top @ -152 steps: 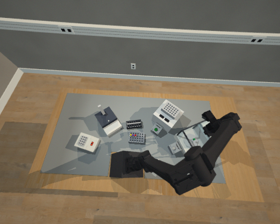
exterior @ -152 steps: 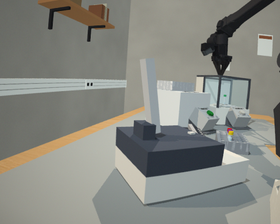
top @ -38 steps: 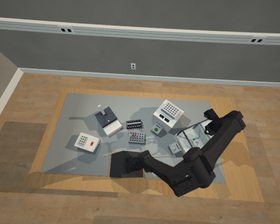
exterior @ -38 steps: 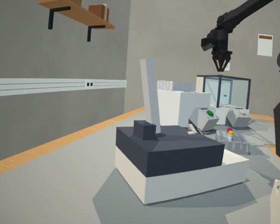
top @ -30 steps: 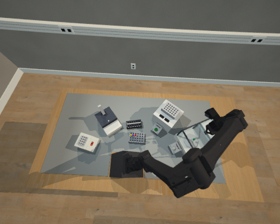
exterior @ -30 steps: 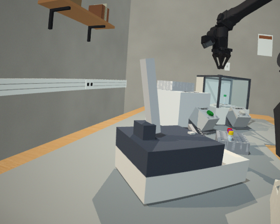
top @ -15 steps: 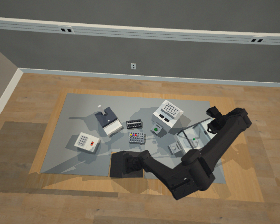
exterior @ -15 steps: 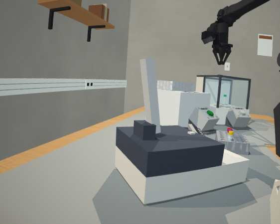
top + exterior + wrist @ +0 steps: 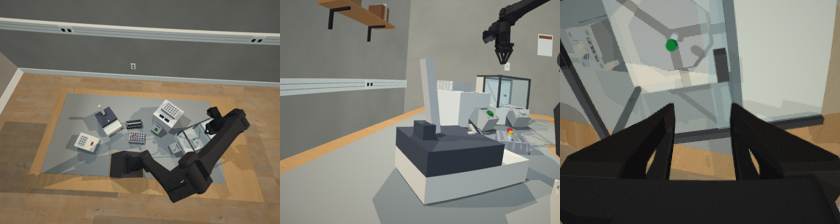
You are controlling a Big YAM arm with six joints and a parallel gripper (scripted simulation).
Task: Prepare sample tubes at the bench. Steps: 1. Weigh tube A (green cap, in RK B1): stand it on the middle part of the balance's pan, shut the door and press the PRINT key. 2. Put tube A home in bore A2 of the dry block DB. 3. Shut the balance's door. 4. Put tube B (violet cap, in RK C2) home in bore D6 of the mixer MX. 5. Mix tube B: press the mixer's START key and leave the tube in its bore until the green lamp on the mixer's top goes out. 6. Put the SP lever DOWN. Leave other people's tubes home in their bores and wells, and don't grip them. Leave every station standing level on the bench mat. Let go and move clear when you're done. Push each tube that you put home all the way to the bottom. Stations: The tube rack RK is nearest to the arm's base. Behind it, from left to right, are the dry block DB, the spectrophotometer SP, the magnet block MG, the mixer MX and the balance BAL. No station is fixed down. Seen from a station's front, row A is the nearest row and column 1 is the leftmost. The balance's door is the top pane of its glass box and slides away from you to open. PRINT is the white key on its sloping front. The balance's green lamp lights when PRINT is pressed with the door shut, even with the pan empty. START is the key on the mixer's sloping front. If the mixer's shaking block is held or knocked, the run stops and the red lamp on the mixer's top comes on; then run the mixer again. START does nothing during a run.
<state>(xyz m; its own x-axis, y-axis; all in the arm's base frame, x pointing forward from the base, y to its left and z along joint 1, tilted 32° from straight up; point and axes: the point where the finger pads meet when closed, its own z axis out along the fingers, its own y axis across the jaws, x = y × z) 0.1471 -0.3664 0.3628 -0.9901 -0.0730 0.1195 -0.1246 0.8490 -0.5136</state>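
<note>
The eight-sided pan lies 200 mm below my hand, 40 mm to the left of it and 10 mm behind it. From my hand the other things lie so: print key 210 mm below, 190 mm to the left, 50 mm behind; then balance door 70 mm below, 40 mm to the right, 20 mm ahead; then mixer block 230 mm ahead, 170 mm to the left, 130 mm below.
</note>
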